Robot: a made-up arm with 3 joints. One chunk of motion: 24 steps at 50 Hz.
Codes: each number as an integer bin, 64 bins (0 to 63) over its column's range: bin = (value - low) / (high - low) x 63, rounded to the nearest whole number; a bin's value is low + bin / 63 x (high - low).
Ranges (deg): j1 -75..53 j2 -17..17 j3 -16..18
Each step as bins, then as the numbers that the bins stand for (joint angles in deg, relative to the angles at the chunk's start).
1 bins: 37 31 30
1 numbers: 0.17 -0.27 0.19
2 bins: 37 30 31
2 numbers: 0.17 -0.81 0.73
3 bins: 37 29 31
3 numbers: 0.17 -1.35 0.73
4 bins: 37 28 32
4 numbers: 0.17 -1.89 1.27
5 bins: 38 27 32
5 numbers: 2.21 -2.43 1.27
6 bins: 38 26 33
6 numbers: 2.21 -2.97 1.81
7 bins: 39 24 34
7 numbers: 4.24 -4.05 2.35
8 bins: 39 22 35
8 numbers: 4.24 -5.13 2.89
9 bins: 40 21 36
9 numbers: 6.27 -5.67 3.43
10 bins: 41 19 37
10 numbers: 8.30 -6.75 3.97
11 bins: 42 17 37
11 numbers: 10.33 -7.83 3.97
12 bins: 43 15 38
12 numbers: 12.37 -8.90 4.51
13 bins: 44 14 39
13 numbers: 14.40 -9.44 5.05
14 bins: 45 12 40
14 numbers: 16.43 -10.52 5.59
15 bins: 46 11 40
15 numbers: 18.46 -11.06 5.59
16 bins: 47 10 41
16 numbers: 20.49 -11.60 6.13
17 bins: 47 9 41
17 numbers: 20.49 -12.14 6.13
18 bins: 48 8 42
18 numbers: 22.52 -12.68 6.67
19 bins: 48 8 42
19 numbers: 22.52 -12.68 6.67
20 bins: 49 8 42
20 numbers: 24.56 -12.68 6.67
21 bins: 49 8 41
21 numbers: 24.56 -12.68 6.13
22 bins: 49 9 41
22 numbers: 24.56 -12.14 6.13
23 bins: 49 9 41
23 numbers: 24.56 -12.14 6.13
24 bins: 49 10 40
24 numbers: 24.56 -11.60 5.59
